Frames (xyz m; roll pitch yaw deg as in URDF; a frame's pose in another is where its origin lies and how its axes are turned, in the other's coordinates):
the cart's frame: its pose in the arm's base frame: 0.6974 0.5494 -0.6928 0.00 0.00 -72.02
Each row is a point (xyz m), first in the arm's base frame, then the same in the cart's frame.
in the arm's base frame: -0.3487 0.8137 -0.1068
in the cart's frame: -0.5743 -0.9134 0.5860
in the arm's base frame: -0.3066 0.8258 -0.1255
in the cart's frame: -0.5728 -0.8696 0.5673
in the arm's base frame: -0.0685 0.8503 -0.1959
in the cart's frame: -0.5226 -0.6356 0.4969
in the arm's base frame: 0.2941 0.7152 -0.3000
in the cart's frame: -0.2822 -0.3324 0.3928
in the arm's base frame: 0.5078 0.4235 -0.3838
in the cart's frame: 0.0612 -0.2192 0.3090
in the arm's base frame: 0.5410 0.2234 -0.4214
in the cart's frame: 0.2618 -0.2494 0.2714
